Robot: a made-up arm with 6 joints.
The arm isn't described. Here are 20 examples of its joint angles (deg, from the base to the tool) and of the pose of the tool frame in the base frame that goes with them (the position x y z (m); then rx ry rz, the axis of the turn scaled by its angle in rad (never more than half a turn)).
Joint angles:
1: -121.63 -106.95 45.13 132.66 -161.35 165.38
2: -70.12 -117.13 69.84 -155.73 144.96 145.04
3: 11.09 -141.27 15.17 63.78 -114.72 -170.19
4: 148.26 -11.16 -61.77 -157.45 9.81 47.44
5: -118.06 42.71 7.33 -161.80 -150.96 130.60
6: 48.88 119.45 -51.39 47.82 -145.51 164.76
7: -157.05 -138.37 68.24 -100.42 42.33 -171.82
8: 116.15 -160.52 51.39 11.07 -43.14 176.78
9: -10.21 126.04 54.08 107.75 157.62 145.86
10: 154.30 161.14 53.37 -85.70 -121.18 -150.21
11: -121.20 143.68 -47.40 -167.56 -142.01 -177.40
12: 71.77 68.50 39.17 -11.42 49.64 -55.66
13: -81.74 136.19 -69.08 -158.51 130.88 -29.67
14: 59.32 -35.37 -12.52 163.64 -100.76 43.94
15: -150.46 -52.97 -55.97 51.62 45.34 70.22
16: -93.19 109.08 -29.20 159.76 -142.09 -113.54
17: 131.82 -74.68 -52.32 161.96 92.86 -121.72
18: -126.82 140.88 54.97 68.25 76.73 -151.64
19: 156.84 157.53 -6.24 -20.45 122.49 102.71
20: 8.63 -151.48 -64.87 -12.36 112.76 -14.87
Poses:
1: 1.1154 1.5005 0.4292 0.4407 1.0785 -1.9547
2: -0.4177 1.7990 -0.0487 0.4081 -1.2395 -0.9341
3: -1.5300 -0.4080 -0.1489 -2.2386 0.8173 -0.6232
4: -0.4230 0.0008 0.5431 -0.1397 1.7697 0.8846
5: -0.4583 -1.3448 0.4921 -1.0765 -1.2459 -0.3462
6: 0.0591 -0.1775 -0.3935 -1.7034 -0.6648 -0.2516
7: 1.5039 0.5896 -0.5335 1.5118 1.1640 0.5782
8: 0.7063 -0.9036 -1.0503 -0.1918 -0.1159 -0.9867
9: 1.2890 -0.1578 -1.0103 -0.9601 -1.9612 -0.5163
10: 0.2008 -0.0767 -1.3537 -0.6655 -0.1528 -2.1086
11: 0.3951 0.1996 -0.1272 0.9797 0.3140 -1.8895
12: 0.7617 1.5600 0.2444 1.2089 0.3583 1.1500
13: 0.1958 0.2069 0.2109 -1.8317 1.8018 -1.2234
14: -0.0381 0.3874 1.6345 -1.6168 0.3168 -1.8646
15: -0.2595 0.0243 1.1263 -1.6846 2.0589 -1.3592
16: 0.2118 -0.2501 -0.6140 -1.0542 1.2389 -1.5476
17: -0.1329 -0.1940 1.1031 1.5973 0.3482 -2.5536
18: -0.6099 -0.6662 -1.2909 2.3708 -1.2608 -0.6238
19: 0.6311 -0.0252 -0.6702 1.3422 2.1530 -1.4596
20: -0.3112 -0.2845 0.5333 -0.4377 2.7198 -0.2502
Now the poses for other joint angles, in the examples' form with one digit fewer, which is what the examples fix.
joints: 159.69 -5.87 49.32 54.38 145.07 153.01
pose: -0.230 0.234 2.277 1.165 -0.035 -1.074
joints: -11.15 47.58 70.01 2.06 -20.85 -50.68
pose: 1.529 -0.546 1.438 0.845 -0.114 -0.183
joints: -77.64 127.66 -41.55 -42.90 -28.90 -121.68
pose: -0.220 0.182 -0.199 -0.087 -0.344 1.407
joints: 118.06 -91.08 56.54 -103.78 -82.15 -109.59
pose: 0.730 -1.490 1.110 0.573 -1.068 -2.239
